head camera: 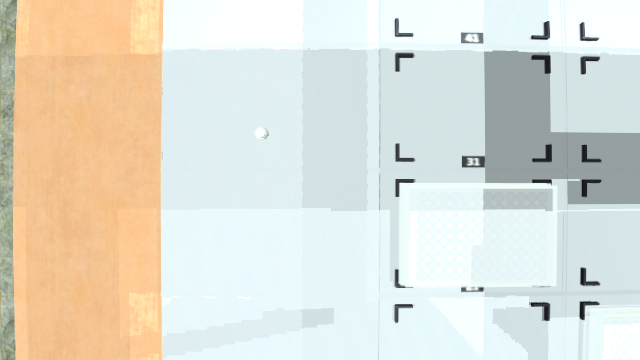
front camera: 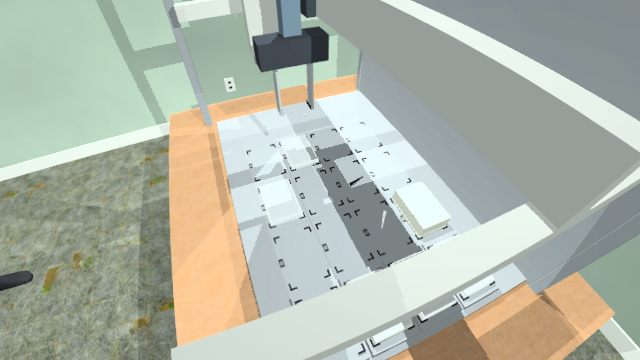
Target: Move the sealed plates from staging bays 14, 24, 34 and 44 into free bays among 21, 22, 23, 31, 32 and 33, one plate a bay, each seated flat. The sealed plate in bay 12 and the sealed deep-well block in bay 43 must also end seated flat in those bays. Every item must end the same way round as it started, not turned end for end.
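Frame: origin at the robot's base, x down, y left, z ahead, level; millimetres.
Seen in the pictures: gripper, fingertip midpoint: (front camera: 295, 109); robot's base, link origin: (front camera: 247, 152).
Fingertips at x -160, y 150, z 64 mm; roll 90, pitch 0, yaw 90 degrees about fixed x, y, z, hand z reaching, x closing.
Note:
Offsets run from my fingertips to a thing's middle. "spot": to the spot under its first point.
My gripper (front camera: 296, 111) hangs at the far end of the deck, beyond the bays; its jaws are open and apart, with no plate between them. It does not show in the head view. A sealed plate @(dx +153, dy +0, dz +0 mm) (front camera: 299, 151) (head camera: 477, 235) lies flat in bay 21. The bay 12 plate @(dx +153, dy -107, dz +164 mm) (front camera: 281, 202) (head camera: 622, 337) sits flat, cut off in the head view. The cream deep-well block @(dx +139, dy +214, dz +328 mm) (front camera: 421, 207) stands in bay 43. Beyond the front beam, parts of the plates in bay 24 @(spot: dx +131, dy -3, dz +552 mm) (front camera: 392, 332), bay 34 @(spot: dx +132, dy +99, dz +553 mm) (front camera: 437, 310) and bay 44 @(spot: dx +139, dy +207, dz +556 mm) (front camera: 477, 290) show. Bay 14 is mostly hidden.
A pale beam (front camera: 350, 310) crosses the near side and hides part of the staging bays. A grey wall (front camera: 425, 125) runs along the right. A small white knob @(dx +158, dy +84, dz -181 mm) (front camera: 305, 115) (head camera: 261, 133) is on the far deck. Wooden edging (front camera: 200, 225) (head camera: 90, 125) borders the deck.

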